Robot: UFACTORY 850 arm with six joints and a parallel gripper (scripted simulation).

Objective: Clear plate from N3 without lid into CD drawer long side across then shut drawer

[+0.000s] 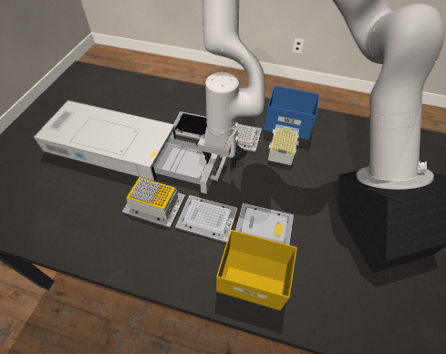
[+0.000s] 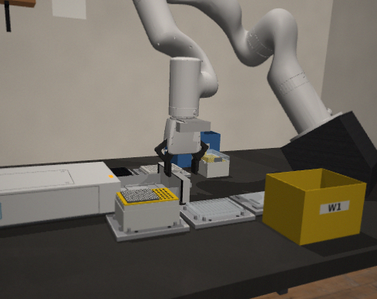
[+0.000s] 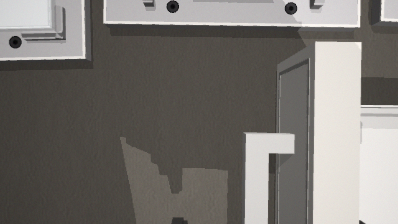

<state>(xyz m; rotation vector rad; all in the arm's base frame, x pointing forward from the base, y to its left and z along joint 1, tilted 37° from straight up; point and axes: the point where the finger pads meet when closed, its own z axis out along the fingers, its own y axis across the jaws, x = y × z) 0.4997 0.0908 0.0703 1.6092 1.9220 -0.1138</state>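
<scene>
My gripper is now 18 cm to the right of the clear well plate, 5 cm above it and 3 cm past it. From my hand the other things lie so: white well plate 19 cm to the right, 5 cm below; then drawer 14 cm ahead, 3 cm below, 1 cm to the left; then yellow-topped tip rack 19 cm to the left, 14 cm ahead, 1 cm below.
</scene>
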